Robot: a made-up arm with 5 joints. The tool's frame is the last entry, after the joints.
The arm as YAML. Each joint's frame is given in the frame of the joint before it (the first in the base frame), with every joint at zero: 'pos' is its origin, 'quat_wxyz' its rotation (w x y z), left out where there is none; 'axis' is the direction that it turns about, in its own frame. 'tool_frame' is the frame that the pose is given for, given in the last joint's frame.
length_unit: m
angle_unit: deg
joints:
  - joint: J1
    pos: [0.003, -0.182, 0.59]
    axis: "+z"
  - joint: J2
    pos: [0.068, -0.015, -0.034]
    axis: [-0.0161, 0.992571, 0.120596]
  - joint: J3
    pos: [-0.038, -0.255, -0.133]
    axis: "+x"
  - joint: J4
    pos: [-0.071, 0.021, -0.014]
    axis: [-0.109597, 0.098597, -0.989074]
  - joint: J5
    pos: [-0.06, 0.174, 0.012]
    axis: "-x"
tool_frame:
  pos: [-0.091, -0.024, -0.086]
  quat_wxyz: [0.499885, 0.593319, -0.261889, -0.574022]
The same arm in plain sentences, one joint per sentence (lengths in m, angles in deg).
The arm has five revolute joints in a row. What follows holds with every joint at zero, and every direction is one of the base frame's. The first joint lies 0.003 m along +x and 0.182 m along -y and 0.59 m along +z from the base frame's origin and turns about +z. The second joint lies 0.068 m along +x and 0.015 m along -y and 0.034 m along -z from the first joint and turns about the direction (-0.0161, 0.992571, 0.120596). The third joint lies 0.038 m along -x and 0.255 m along -y and 0.133 m along -z from the second joint and turns about +x. The fourth joint lies 0.071 m along -x and 0.021 m along +y and 0.014 m along -z from the third joint and turns about the direction (-0.109597, 0.098597, -0.989074). The fifth joint lies 0.06 m along -x and 0.174 m along +y and 0.012 m along +z from the fourth joint and turns about -x. The tool frame, which is the frame that the pose is given for, lies 0.091 m along -x and 0.024 m along -y and 0.086 m along -z from the fifth joint; its axes are the base frame's turned by roll 79.93, pitch 24.79 and yaw -77.03 deg (as in URDF: about the fixed x, then y, then z).
